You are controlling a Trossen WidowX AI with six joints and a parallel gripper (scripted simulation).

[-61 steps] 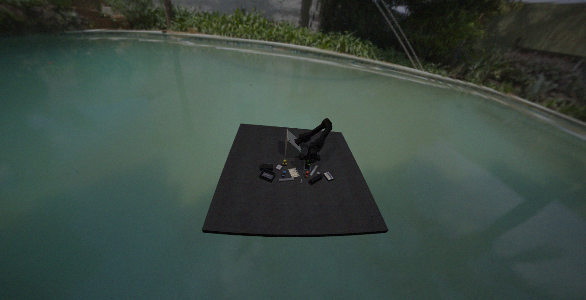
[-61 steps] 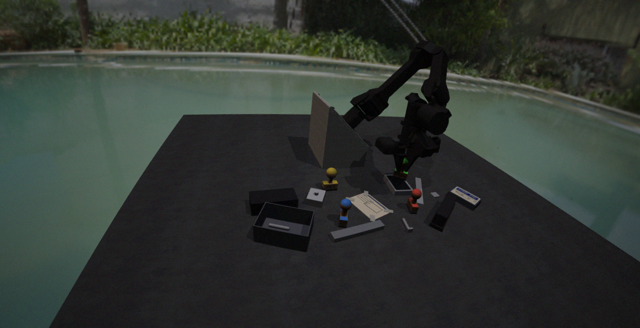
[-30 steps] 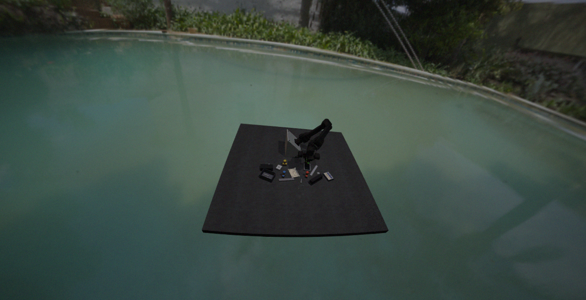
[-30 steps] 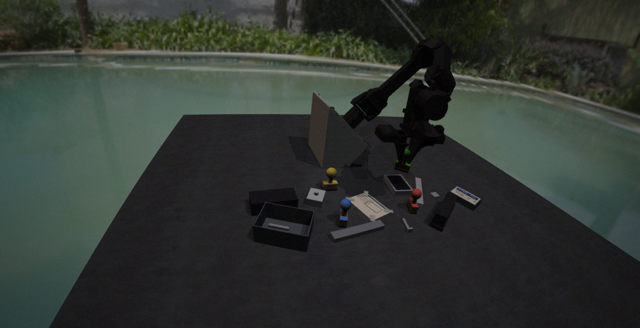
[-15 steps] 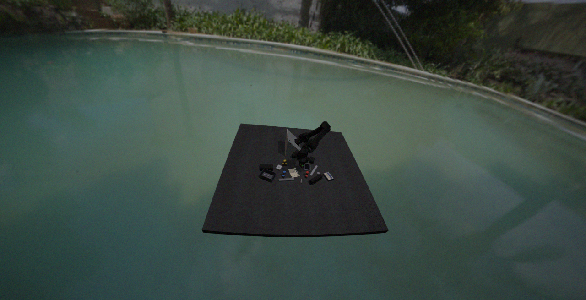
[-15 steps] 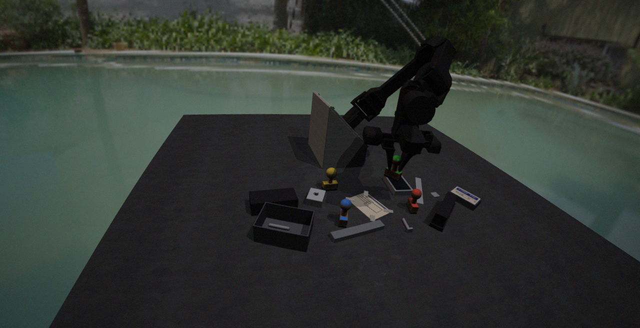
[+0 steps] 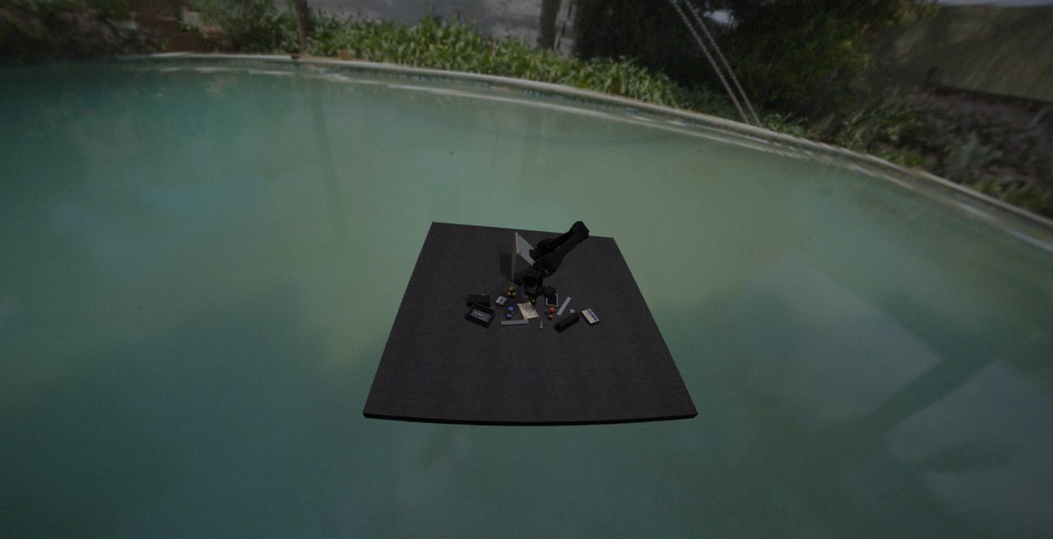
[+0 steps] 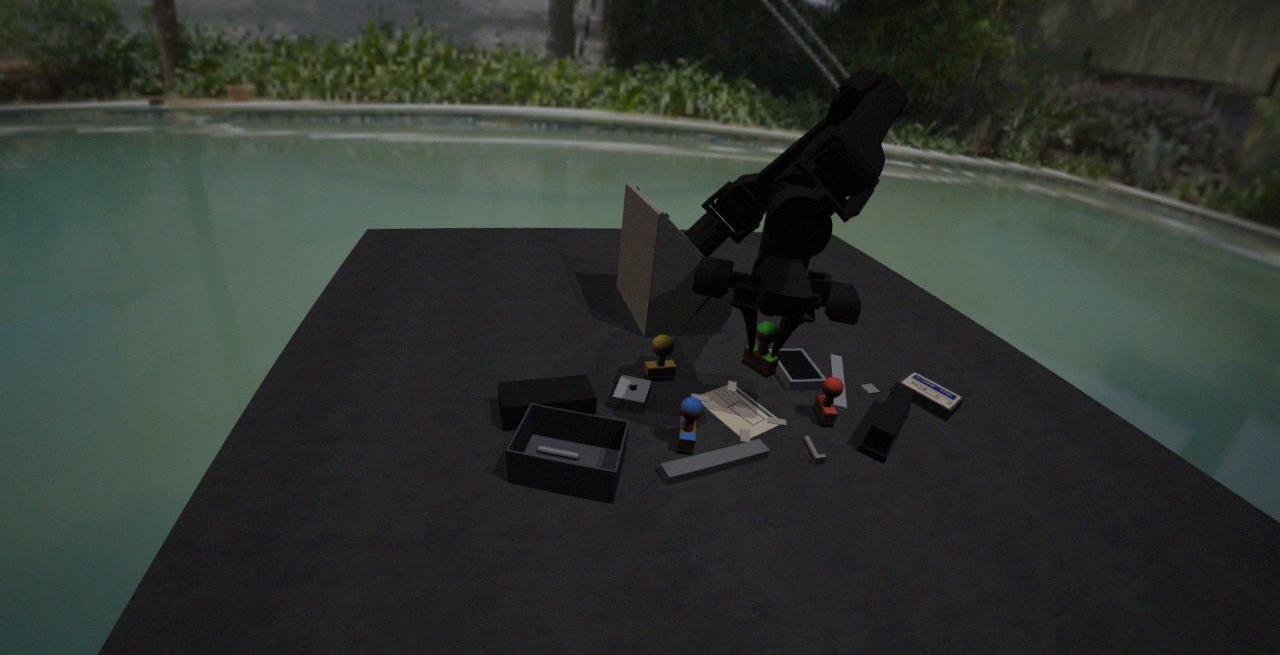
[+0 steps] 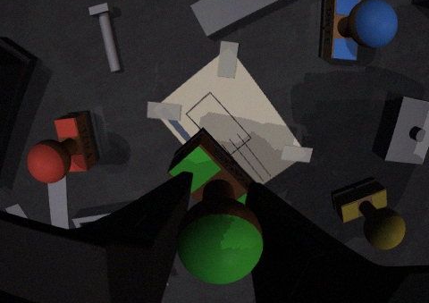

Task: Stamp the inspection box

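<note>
My gripper tip is 1 cm past the cream card, 1 cm to the left of it and 9 cm above it. The rest, counted from my gripper tip: blue stamp 4 cm ahead, 10 cm to the right, 7 cm below; then green stamp right at my gripper tip; then red stamp 2 cm ahead, 10 cm to the left, 7 cm below.
</note>
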